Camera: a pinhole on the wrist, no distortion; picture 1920 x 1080 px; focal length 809.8 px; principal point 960.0 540.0 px. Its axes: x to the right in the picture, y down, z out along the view. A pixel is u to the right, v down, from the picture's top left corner.
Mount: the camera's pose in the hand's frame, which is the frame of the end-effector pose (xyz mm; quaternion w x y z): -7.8 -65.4 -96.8 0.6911 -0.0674 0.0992 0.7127
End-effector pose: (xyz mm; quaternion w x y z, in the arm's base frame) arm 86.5 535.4 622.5 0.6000 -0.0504 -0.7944 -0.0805
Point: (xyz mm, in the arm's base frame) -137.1 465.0 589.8
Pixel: 630.4 474.3
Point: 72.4 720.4 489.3
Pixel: 1645.6 977.9
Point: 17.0 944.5 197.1
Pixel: outside the picture
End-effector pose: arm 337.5 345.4 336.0 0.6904 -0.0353 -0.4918 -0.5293
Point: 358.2 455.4 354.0
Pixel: 1406.3 812.0
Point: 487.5 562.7 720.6
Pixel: 1654.4 309.0
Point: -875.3 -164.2 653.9
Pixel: outside the picture
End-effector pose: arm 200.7 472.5 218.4 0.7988 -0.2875 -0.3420 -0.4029
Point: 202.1 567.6 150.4
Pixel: 1494.8 1030.5
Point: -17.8 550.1 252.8
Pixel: 442.0 960.6
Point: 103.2 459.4 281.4
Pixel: 561.4 476.8
